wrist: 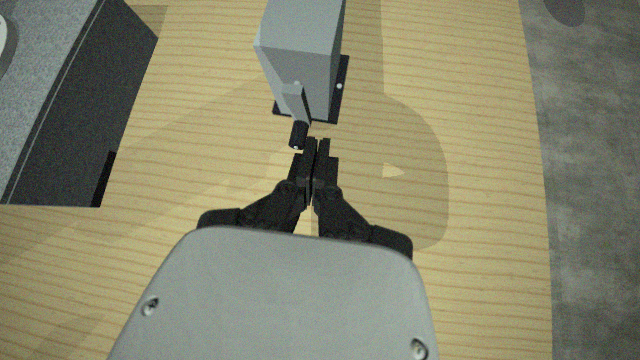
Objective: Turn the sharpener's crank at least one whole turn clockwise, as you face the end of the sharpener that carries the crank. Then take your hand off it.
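Note:
The grey sharpener (305, 30) stands on a dark base plate (344, 75) at the top centre of the wrist view. Its crank end faces the gripper. The grey crank arm (298, 102) points down from its pivot, toward the bottom of the view, and ends in a black cylindrical handle (298, 134). My gripper (318, 152) is shut with nothing between its fingers. Its fingertips show just below and to the right of the handle in the view. The view does not show clearly how far apart in height they are, or whether they touch.
A large dark box (75, 115) with a speckled grey top stands at the left. The wooden table (490, 200) ends in an edge at the right, with grey floor (595, 200) beyond. Shadows lie across the wood right of the gripper.

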